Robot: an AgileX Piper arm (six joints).
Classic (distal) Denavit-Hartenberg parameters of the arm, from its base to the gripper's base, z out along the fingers. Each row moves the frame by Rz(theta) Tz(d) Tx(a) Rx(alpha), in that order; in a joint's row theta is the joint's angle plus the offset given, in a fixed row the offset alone. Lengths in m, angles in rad.
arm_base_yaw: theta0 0  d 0.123  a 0  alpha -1.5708
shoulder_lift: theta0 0.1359  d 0  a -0.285  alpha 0
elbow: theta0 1.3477  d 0  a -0.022  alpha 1.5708
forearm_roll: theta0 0  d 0.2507  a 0  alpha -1.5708
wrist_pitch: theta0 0  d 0  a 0  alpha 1.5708
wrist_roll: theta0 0  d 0.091  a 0  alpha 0
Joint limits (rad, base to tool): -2.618..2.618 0..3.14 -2.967..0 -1.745..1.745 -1.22..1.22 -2.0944..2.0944
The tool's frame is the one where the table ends.
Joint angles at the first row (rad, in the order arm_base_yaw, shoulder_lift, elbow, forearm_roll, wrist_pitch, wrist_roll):
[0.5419 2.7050 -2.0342 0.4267 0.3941 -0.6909]
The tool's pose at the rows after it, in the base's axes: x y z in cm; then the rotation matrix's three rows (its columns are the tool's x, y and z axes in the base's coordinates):
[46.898 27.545 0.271], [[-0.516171 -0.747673 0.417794], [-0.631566 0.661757 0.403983], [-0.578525 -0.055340 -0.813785]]
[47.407 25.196 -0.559], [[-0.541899 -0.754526 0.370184], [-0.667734 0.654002 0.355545], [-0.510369 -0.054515 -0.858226]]
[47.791 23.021 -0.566], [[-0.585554 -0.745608 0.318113], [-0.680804 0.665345 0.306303], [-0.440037 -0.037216 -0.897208]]
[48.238 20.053 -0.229], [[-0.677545 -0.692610 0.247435], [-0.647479 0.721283 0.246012], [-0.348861 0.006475 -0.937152]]
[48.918 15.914 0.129], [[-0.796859 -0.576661 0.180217], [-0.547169 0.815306 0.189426], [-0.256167 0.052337 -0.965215]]
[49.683 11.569 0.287], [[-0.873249 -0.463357 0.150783], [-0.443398 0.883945 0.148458], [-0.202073 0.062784 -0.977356]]
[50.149 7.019 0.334], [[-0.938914 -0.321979 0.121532], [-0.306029 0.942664 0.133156], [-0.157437 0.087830 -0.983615]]
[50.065 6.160 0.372], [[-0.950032 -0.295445 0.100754], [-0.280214 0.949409 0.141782], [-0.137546 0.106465 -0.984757]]
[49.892 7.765 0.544], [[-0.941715 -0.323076 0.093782], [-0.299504 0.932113 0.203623], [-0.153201 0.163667 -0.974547]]
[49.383 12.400 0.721], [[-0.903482 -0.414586 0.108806], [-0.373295 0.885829 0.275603], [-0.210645 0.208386 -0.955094]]
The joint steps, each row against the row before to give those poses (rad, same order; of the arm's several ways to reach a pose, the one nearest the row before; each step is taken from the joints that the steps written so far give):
[-0.0361 0.0220 0.0000 -0.0190 -0.0034 0.0001]
[-0.0432 0.0082 0.0012 -0.0571 0.0710 0.0062]
[-0.0392 -0.0071 -0.0001 -0.0613 0.0859 0.0412]
[-0.0538 -0.0138 -0.0009 -0.0595 0.1143 0.0898]
[-0.0780 -0.0125 0.0001 -0.0421 0.1060 0.1157]
[-0.0832 -0.0054 -0.0001 -0.0313 0.0534 0.0733]
[-0.0905 -0.0021 0.0001 -0.0009 0.0446 0.0673]
[-0.0191 -0.0010 0.0000 0.0141 0.0243 0.0021]
[0.0212 -0.0016 0.0000 0.0776 0.0052 -0.0505]
[0.0816 0.0000 0.0000 0.0864 -0.0349 -0.0684]

